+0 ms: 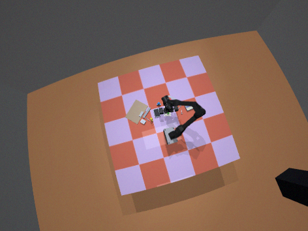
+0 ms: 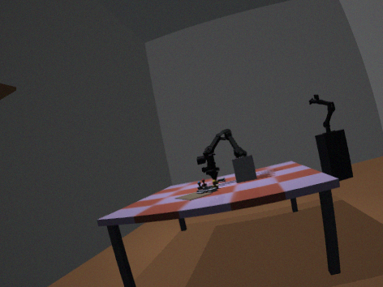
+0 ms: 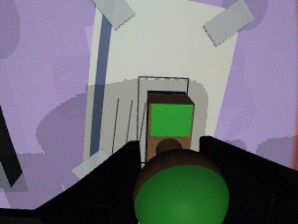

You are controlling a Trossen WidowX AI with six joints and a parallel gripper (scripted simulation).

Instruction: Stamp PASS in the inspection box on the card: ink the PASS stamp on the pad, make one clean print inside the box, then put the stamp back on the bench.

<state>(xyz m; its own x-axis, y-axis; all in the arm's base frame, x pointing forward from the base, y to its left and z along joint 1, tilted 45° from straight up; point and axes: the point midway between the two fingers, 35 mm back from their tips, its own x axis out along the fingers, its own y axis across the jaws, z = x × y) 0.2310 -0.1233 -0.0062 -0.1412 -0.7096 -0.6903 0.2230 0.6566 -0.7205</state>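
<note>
Right now my gripper tip is 3 cm above the cream card and 1 cm short of it. From my gripper tip the other things lie so: dark ink pad: 11 cm to the left, 4 cm ahead, 3 cm below; green-topped stamp: right at my gripper tip; blue-topped stamp: 12 cm ahead, 5 cm to the left, 1 cm below.
</note>
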